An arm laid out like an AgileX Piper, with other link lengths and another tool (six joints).
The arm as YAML. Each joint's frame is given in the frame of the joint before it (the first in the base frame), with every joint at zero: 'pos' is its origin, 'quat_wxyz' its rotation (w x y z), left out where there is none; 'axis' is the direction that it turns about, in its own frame. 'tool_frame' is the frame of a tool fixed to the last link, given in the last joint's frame.
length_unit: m
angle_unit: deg
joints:
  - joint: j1
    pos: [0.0, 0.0, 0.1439]
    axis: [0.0, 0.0, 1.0]
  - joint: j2
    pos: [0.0, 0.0, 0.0]
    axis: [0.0, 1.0, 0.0]
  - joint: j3
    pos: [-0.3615, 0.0, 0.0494]
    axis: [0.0, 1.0, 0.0]
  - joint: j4
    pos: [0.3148, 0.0, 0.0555]
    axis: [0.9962, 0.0, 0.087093]
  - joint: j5
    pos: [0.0, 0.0, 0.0]
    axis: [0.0, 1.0, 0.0]
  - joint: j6
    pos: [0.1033, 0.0, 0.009]
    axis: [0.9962, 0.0, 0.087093]
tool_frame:
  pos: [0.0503, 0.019, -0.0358]
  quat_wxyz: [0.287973, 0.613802, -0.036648, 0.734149]
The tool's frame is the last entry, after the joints.
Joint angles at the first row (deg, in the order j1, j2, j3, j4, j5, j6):
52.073 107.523 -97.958 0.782 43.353 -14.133
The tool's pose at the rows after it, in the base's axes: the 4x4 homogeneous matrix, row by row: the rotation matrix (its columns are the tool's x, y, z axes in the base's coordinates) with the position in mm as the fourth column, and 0 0 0 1 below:
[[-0.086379 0.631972 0.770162 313.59], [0.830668 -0.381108 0.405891 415.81], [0.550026 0.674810 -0.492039 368.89], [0 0 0 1]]
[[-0.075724 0.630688 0.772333 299.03], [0.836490 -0.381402 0.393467 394.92], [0.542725 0.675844 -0.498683 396.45], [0 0 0 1]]
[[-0.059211 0.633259 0.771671 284.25], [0.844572 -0.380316 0.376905 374.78], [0.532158 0.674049 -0.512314 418.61], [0 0 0 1]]
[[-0.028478 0.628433 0.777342 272.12], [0.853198 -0.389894 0.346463 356.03], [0.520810 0.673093 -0.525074 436.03], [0 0 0 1]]
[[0.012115 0.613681 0.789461 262.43], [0.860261 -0.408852 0.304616 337.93], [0.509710 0.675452 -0.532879 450.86], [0 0 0 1]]
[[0.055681 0.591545 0.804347 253.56], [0.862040 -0.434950 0.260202 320.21], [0.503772 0.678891 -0.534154 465.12], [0 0 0 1]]
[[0.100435 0.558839 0.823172 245.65], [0.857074 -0.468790 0.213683 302.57], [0.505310 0.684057 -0.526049 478.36], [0 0 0 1]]
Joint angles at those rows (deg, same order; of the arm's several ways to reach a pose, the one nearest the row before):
51.909 103.527 -98.121 0.217 47.216 -13.429
51.861 99.886 -98.181 -0.398 51.466 -12.733
51.860 96.695 -98.210 -0.940 55.688 -11.896
51.861 94.009 -98.217 -2.232 59.406 -10.005
51.843 91.615 -98.215 -4.199 62.677 -7.408
51.826 89.275 -98.216 -6.343 65.544 -4.605
51.808 86.840 -97.922 -8.804 67.690 -1.538

